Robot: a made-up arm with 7 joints. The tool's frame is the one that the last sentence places. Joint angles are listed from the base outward.
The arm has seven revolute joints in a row. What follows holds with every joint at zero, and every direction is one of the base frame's.
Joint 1 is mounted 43.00 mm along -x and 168.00 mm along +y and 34.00 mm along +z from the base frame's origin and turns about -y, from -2.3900 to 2.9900 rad.
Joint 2 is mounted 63.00 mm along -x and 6.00 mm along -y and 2.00 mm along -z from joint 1 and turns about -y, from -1.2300 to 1.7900 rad.
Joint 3 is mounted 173.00 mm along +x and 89.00 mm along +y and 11.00 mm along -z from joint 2 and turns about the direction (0.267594, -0.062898, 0.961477), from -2.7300 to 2.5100 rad.
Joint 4 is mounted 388.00 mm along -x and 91.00 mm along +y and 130.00 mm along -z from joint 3 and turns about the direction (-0.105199, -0.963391, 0.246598), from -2.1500 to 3.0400 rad.
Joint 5 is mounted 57.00 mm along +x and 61.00 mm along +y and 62.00 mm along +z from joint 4 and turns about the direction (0.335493, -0.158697, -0.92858), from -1.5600 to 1.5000 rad.
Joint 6 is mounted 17.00 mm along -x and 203.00 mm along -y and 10.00 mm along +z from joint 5 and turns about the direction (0.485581, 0.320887, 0.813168), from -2.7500 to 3.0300 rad.
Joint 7 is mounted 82.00 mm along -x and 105.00 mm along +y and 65.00 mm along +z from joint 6 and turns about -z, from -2.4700 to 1.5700 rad.
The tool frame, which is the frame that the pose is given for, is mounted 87.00 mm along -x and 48.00 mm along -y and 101.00 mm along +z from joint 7; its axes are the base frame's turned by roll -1.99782, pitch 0.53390 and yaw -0.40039 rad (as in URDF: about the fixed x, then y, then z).
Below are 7 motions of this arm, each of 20 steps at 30 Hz.
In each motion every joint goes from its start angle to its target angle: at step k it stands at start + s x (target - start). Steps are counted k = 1, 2, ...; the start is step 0. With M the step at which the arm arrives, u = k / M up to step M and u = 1 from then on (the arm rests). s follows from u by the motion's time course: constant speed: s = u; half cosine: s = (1 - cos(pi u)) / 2; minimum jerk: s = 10 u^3 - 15 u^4 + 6 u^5.
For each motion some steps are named. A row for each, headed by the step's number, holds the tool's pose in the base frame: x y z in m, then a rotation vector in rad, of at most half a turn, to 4 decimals.
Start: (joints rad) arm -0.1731 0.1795 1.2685 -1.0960 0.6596 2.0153 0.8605
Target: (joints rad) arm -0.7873 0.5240 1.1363 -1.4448 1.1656 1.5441 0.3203
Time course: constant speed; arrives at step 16
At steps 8, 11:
8: 0.0217 -0.2587 0.0565 -0.6446 1.1079 2.1685
11: -0.0138 -0.2382 0.1064 -0.6409 1.2186 2.0360

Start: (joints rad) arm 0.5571 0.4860 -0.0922 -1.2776 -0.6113 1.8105 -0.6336
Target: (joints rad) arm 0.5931 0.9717 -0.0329 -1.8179 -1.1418 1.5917 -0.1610
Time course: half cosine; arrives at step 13
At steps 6, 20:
6: 0.3501 0.1172 -0.1628 -0.3375 -1.2582 2.1809
20: 0.4848 0.1747 -0.0920 -0.6272 -1.1527 2.4414

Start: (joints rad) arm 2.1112 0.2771 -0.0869 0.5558 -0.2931 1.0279 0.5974
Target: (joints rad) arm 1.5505 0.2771 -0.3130 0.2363 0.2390 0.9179 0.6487
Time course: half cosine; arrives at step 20
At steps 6, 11, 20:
6: 0.0904 0.1605 -0.3967 -1.4507 -1.0626 -1.5519
11: 0.0469 0.2165 -0.4335 -1.2684 -0.9086 -1.2031
20: -0.0301 0.3108 -0.4674 -1.0113 -0.6363 -0.9044

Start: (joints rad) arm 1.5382 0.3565 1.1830 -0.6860 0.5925 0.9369 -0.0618
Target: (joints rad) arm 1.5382 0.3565 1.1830 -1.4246 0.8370 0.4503 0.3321
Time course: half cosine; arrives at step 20
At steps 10, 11, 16, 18, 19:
10: -0.1371 -0.1547 -0.0265 -2.0766 -0.2471 -0.2302
11: -0.1449 -0.1316 -0.0329 -2.0192 -0.1373 -0.2923
16: -0.1574 -0.0225 -0.0461 -1.7572 0.3070 -0.5551
18: -0.1550 0.0026 -0.0463 -1.6955 0.4003 -0.6133
19: -0.1541 0.0092 -0.0462 -1.6793 0.4242 -0.6284

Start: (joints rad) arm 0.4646 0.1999 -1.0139 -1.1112 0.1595 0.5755 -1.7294
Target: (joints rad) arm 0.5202 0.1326 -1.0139 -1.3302 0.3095 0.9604 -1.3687
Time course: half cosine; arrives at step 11
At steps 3, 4, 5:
3: -0.1490 0.3753 -0.0621 -1.0079 -0.5615 0.2667
4: -0.1556 0.3761 -0.0683 -0.9582 -0.5425 0.2462
5: -0.1630 0.3774 -0.0751 -0.9014 -0.5206 0.2239

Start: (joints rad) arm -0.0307 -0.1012 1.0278 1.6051 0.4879 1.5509 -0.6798
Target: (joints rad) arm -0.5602 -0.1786 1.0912 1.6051 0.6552 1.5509 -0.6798
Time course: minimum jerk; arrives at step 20
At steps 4, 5, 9, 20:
4: -0.0455 -0.2234 -0.1884 -0.5905 -2.9382 0.1759
5: -0.0504 -0.2220 -0.1916 -0.5727 -2.9080 0.1766
9: -0.0881 -0.2122 -0.2095 -0.4639 -2.7033 0.1748
20: -0.1825 -0.1907 -0.2198 -0.2942 -2.2896 0.1440

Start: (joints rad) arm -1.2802 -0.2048 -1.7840 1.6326 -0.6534 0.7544 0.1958
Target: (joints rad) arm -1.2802 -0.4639 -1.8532 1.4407 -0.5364 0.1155 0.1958
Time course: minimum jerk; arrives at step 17
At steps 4, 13, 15, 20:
4: -0.1632 0.9522 -0.0951 1.6521 -0.5888 -1.3380
13: -0.3048 0.8877 -0.0750 1.9069 -0.4088 -0.9979
15: -0.3179 0.8806 -0.0738 1.9261 -0.3896 -0.9633
20: -0.3202 0.8793 -0.0735 1.9294 -0.3860 -0.9570

